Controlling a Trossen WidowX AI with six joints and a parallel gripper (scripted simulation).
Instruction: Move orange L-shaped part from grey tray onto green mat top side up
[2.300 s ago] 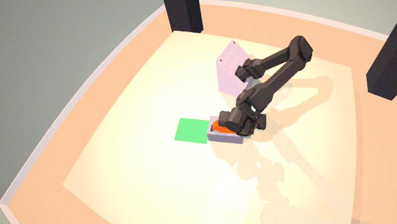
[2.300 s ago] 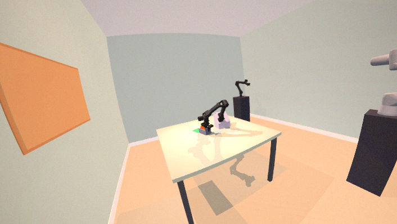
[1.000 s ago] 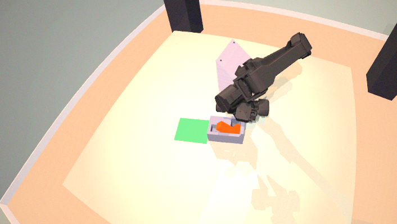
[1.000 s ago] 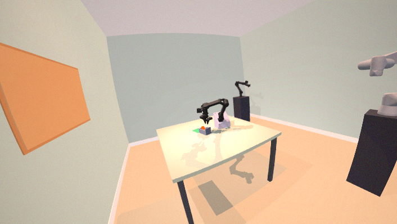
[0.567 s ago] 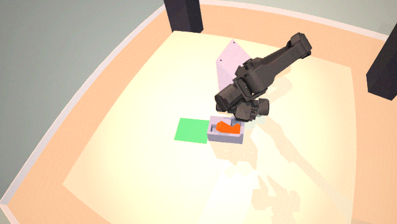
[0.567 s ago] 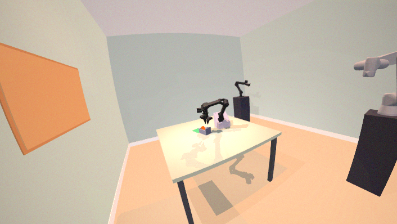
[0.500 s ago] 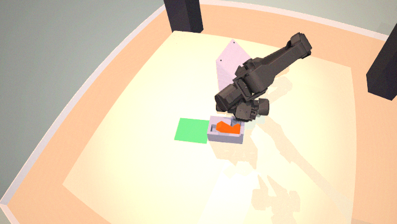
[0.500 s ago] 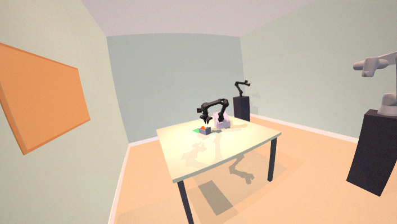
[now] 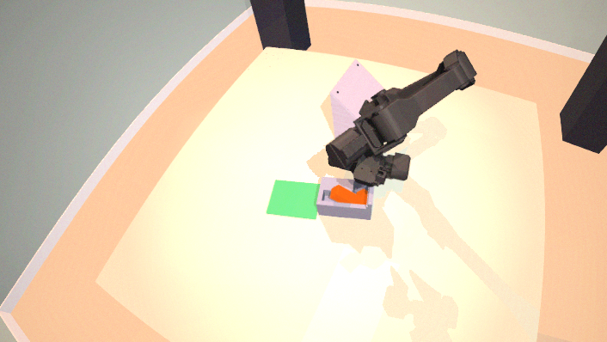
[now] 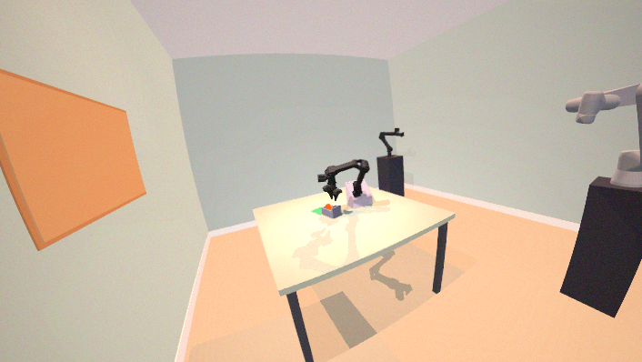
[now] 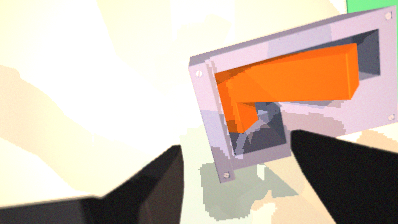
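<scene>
Now: gripper tip 40 mm to the left of the orange L-shaped part and 100 mm above it. From my gripper tip the other things lie so: green mat (50 mm ahead, 210 mm to the right, 160 mm below).
</scene>
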